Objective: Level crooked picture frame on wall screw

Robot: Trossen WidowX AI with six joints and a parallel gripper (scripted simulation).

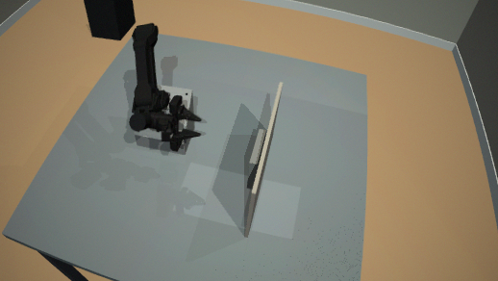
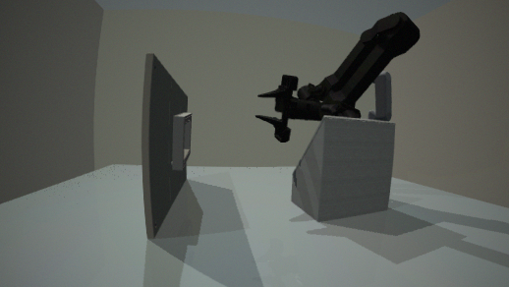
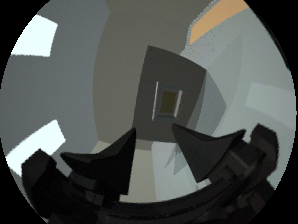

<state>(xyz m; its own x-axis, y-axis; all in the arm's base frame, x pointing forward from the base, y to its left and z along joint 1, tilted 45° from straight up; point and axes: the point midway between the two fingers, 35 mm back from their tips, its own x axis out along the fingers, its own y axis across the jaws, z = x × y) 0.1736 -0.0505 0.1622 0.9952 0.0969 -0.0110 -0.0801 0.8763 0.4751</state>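
My gripper tip is now 200 mm short of the picture frame and 90 mm above it. Round my gripper tip: wall panel (210 mm ahead, 10 mm to the left, 100 mm below).
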